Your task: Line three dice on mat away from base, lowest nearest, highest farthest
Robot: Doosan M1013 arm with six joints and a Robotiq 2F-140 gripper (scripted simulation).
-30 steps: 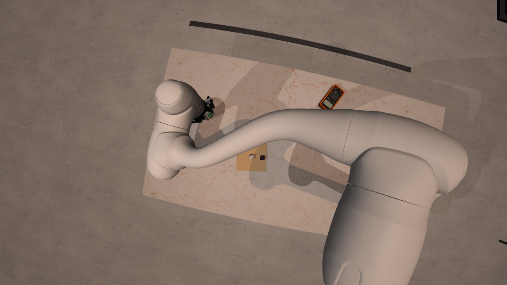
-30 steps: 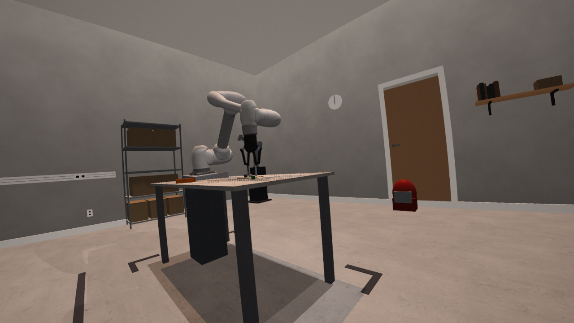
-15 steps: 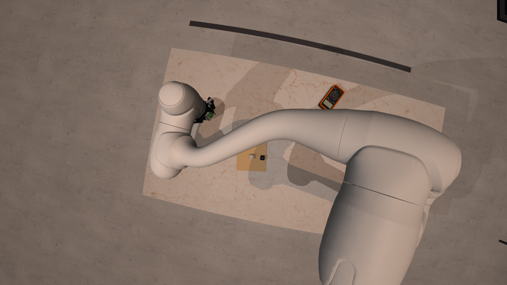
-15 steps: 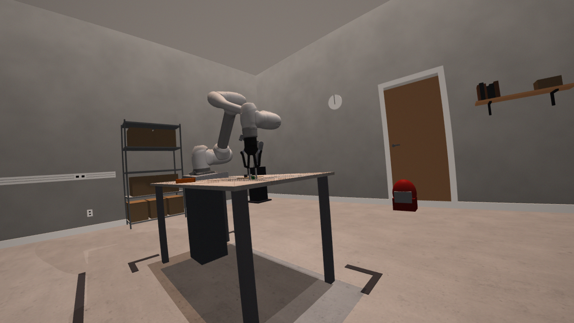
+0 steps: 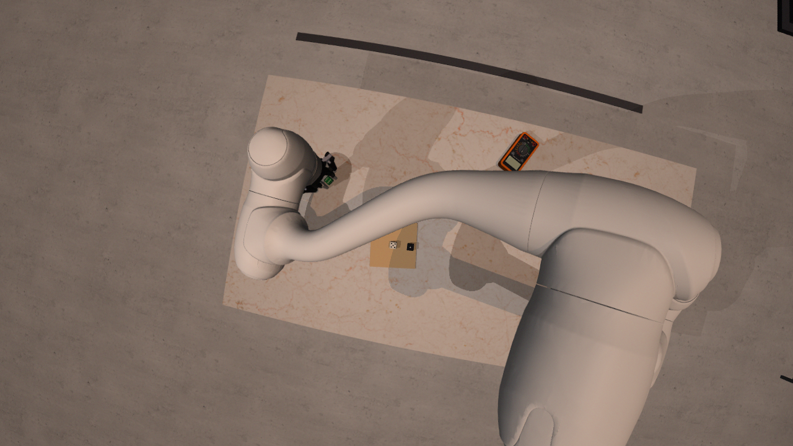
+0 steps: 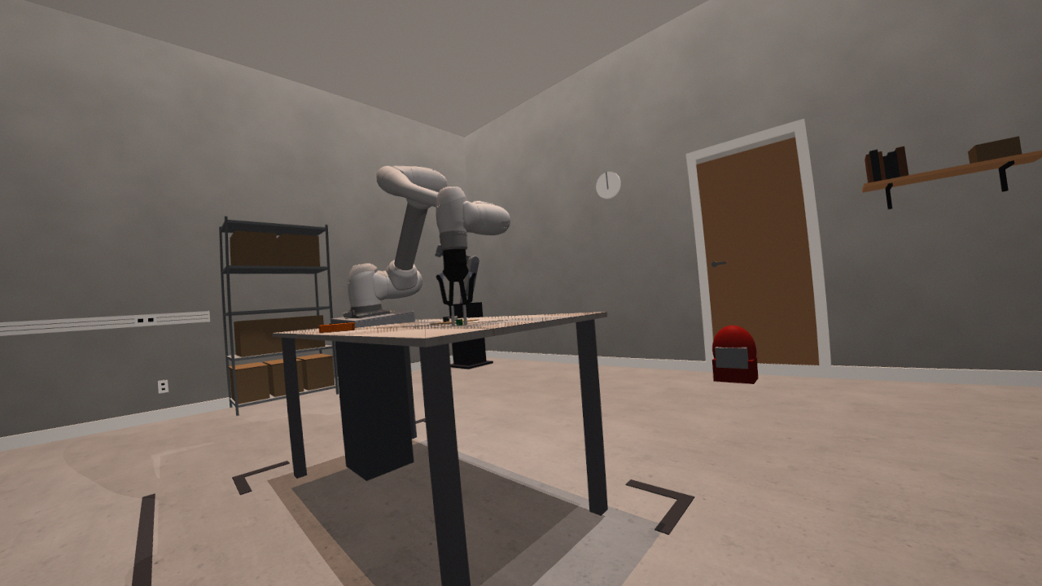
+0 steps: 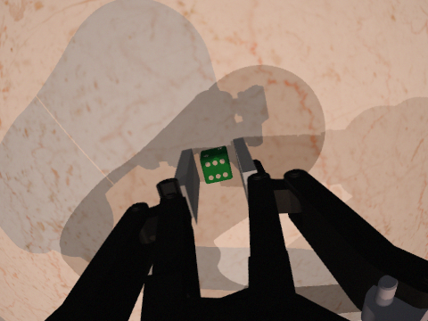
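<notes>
The green die lies 20 mm below my hand. The rest, counted from my hand: black die 280 mm behind, 160 mm to the left, 20 mm below; then white die 230 mm behind, 160 mm to the left, 20 mm below; then mat 230 mm behind, 160 mm to the left, 30 mm below.
</notes>
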